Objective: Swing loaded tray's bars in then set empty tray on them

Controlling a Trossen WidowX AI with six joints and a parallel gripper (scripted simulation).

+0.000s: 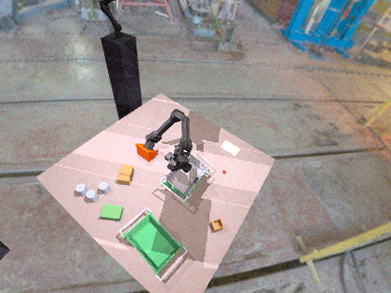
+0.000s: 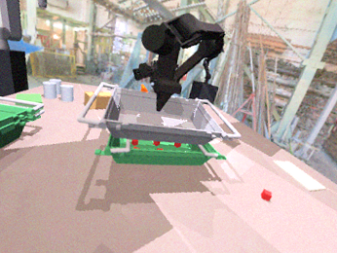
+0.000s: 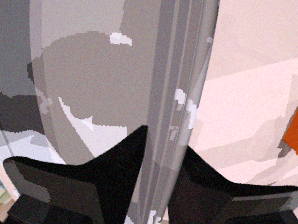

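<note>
Right now my gripper tip is 8 cm short of the grey tray, 1 cm to the left of it and 2 cm below it. The rest, counted from my gripper tip: tan block (31 cm behind, 19 cm to the right, 7 cm below); small brown box (40 cm ahead, 19 cm to the right, 9 cm below); red block (30 cm ahead, 21 cm to the left, 9 cm below).
</note>
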